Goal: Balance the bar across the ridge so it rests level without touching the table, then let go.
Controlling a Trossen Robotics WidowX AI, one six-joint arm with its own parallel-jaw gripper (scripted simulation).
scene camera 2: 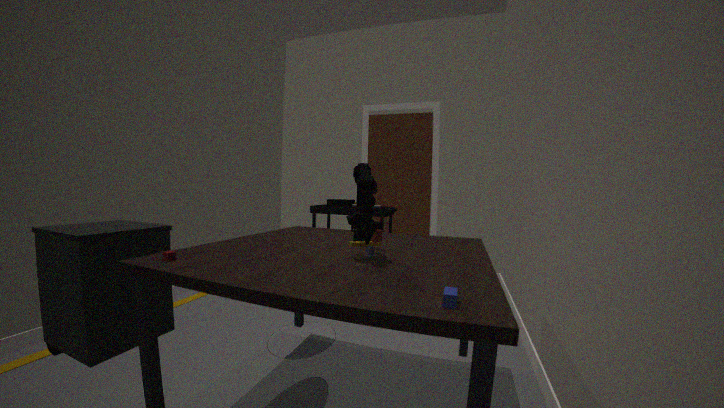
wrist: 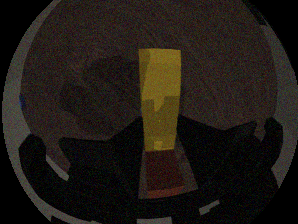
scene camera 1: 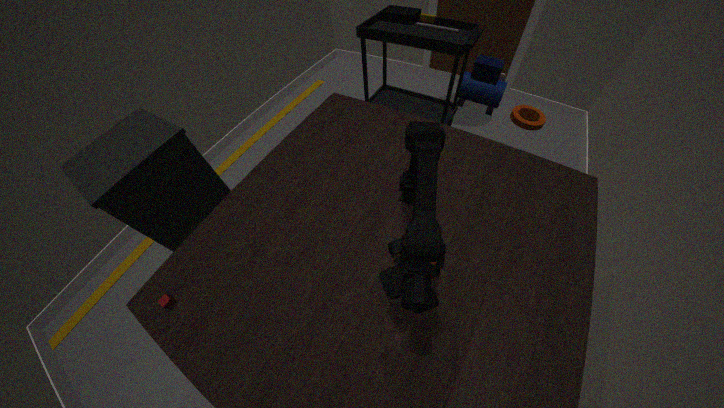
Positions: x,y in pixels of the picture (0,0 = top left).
Labels:
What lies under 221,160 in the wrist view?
My gripper.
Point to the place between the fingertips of my gripper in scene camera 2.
364,243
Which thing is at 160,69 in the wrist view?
A yellow bar.

